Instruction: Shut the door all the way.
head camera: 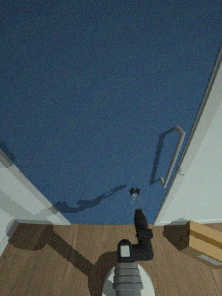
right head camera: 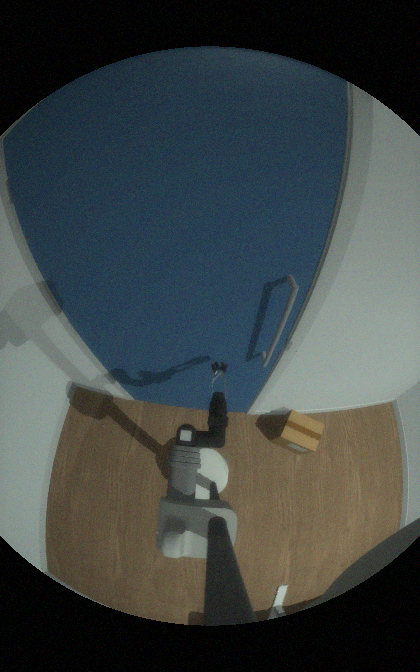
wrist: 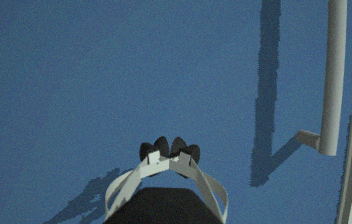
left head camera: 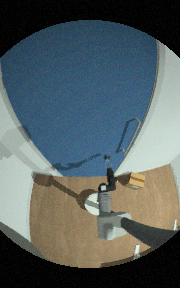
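Where they show: gripper, fingertip midpoint: [head camera: 134, 187] [right head camera: 219, 361] [wrist: 170, 149] [left head camera: 106, 154]; robot's base, link origin: [right head camera: 200, 471] [left head camera: 96, 202].
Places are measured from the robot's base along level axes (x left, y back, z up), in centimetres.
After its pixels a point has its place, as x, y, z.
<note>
The blue door [head camera: 100, 100] @(5.0, -54.4, 141.4) [left head camera: 85, 100] @(8.1, -54.5, 138.2) [right head camera: 190, 225] @(0.3, -54.3, 140.0) [wrist: 125, 75] @(-1.7, -54.2, 97.6) fills most of the views, its right edge close along the frame; I cannot tell whether it sits fully flush. Its grey bar handle [head camera: 174, 159] @(-26.6, -46.7, 113.7) [left head camera: 133, 137] @(-27.1, -46.4, 113.9) [right head camera: 281, 327] @(-27.0, -46.5, 113.2) [wrist: 334, 75] @(-26.4, -46.7, 98.2) stands upright near that edge. My gripper [head camera: 134, 191] @(-8.4, -48.5, 88.9) [left head camera: 107, 157] @(-8.4, -48.5, 88.9) [right head camera: 219, 369] @(-8.4, -48.5, 88.9) [wrist: 170, 149] @(-8.4, -48.5, 88.9) is shut and empty, its dark fingertips nearly together. It is in front of the lower door, left of the handle. Its shadow tip lies a little left of the fingertips, and whether they touch the door is unclear.
A cardboard box [head camera: 206, 242] @(-71.1, -28.3, 25.3) [left head camera: 136, 180] @(-72.2, -27.1, 25.3) [right head camera: 301, 432] @(-72.4, -27.8, 25.2) stands on the wooden floor [head camera: 172, 277] @(-41.2, -8.5, -2.7) [right head camera: 320, 505] @(-103.5, 41.8, -2.7), right of my arm by the right wall [head camera: 205, 185] @(-60.9, -52.3, 78.4) [right head camera: 380, 250] @(-55.1, -52.5, 143.5). Another pale wall [head camera: 20, 195] @(90.0, -56.9, 69.9) [right head camera: 20, 425] @(146.6, 9.2, 48.5) is on the left.
</note>
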